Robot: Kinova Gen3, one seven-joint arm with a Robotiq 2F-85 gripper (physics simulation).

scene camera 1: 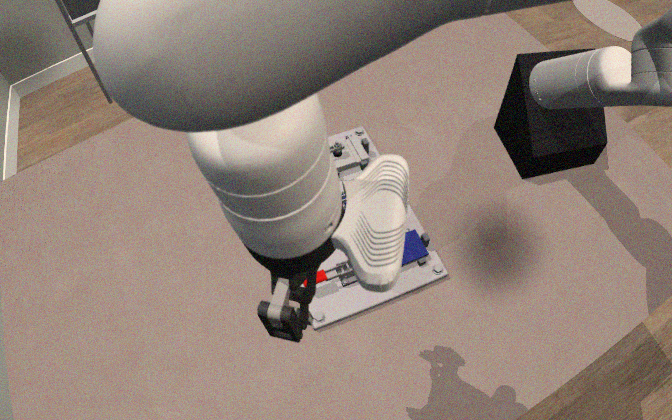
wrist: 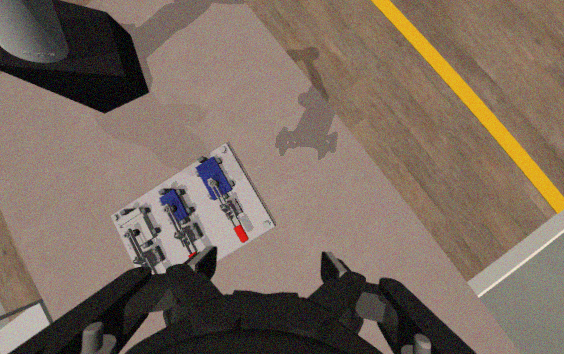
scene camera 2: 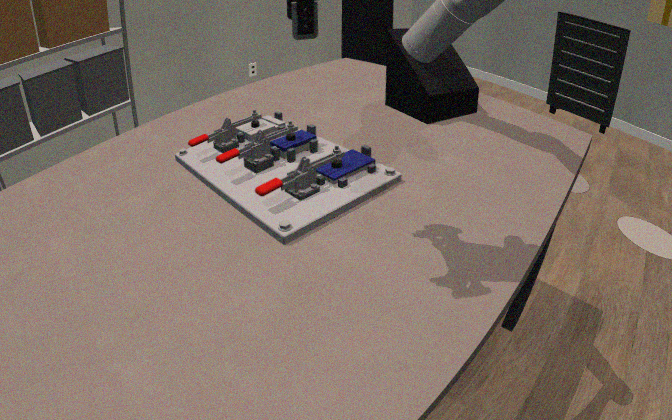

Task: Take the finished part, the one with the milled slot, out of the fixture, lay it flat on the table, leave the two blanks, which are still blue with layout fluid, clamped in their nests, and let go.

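Frame: origin at the arm's base, x ahead, y left, z up, level; millimetres.
Seen in the pictures: gripper, between the fingertips: (scene camera 1: 313, 275) (wrist: 269, 260) (scene camera 2: 300, 27); arm's base, origin of its link: (scene camera 1: 549, 84) (wrist: 34, 43) (scene camera 2: 418, 47).
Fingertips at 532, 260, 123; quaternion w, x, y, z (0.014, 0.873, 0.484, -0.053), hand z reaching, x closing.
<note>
Offsets run from my fingertips to a thing's top centre, as dx, dy, dz. "spot": to the spot under its first point.
The finished part @(-140, -325, -245) (scene camera 1: 349, 162) (scene camera 2: 261, 128) (wrist: 143, 218) is bare pale metal and sits in the end nest of the fixture plate @(spot: -57, -55, -266) (scene camera 1: 350, 302) (scene camera 2: 320, 207) (wrist: 256, 200), with a clamp arm over it in the scene camera 2 view. Its slot is hard to make out. The middle blue blank @(-141, -215, -240) (scene camera 2: 301, 139) (wrist: 170, 199) and the other end blue blank @(-156, -106, -250) (scene camera 1: 414, 247) (scene camera 2: 356, 160) (wrist: 206, 169) lie in their nests under clamp arms. My gripper (scene camera 1: 295, 325) (wrist: 269, 260) is open and empty, high above the table beside the handle side. The gripper does not show in the scene camera 2 view.
Red clamp handles @(spot: -2, -311, -227) (scene camera 2: 198, 140) @(spot: -8, -202, -221) (scene camera 2: 228, 155) @(spot: -13, -93, -230) (scene camera 2: 269, 186) stick out along one side. The black robot base (scene camera 1: 560, 135) (scene camera 2: 430, 95) (wrist: 100, 75) stands beyond the nest side. My arm hides much of the fixture in the scene camera 1 view.
</note>
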